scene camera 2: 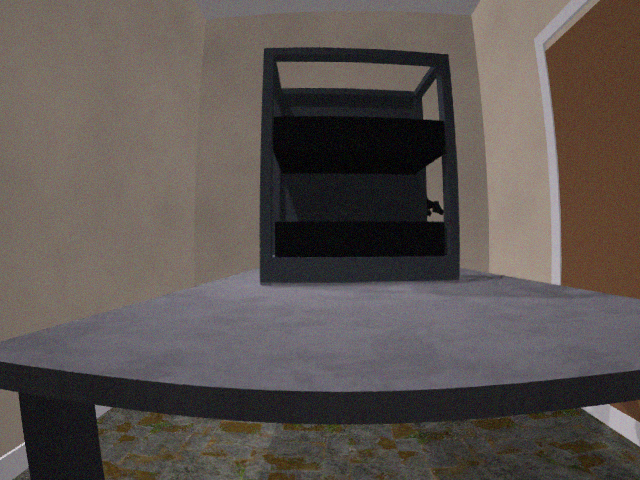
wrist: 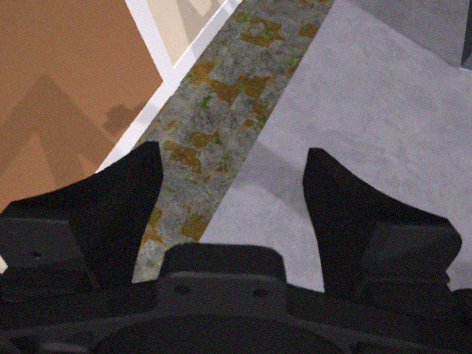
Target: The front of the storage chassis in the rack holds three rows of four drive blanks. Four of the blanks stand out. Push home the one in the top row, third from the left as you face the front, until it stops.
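Observation:
The dark grey rack [scene camera 2: 266, 165] stands on the far part of the table in the scene view. A corner of the rack [wrist: 468, 47] shows at the upper right edge of the wrist view. Inside are an upper black box [scene camera 2: 356, 142] and a lower black box [scene camera 2: 359, 239]; which one is the storage chassis I cannot tell. The drive blanks do not show in either view. My gripper [wrist: 233, 162] is open, with its fingers wide apart and no object between them. It hangs above the table's edge, apart from the rack. A small dark shape [scene camera 2: 435, 207], perhaps part of my arm, shows through the rack's right opening.
The grey table [scene camera 2: 320, 335] [wrist: 380, 115] carries the rack. Its edge runs diagonally through the wrist view, with the patterned floor [wrist: 215, 100] beside it. A brown door [scene camera 2: 599, 170] with a white frame is at the right in the scene view.

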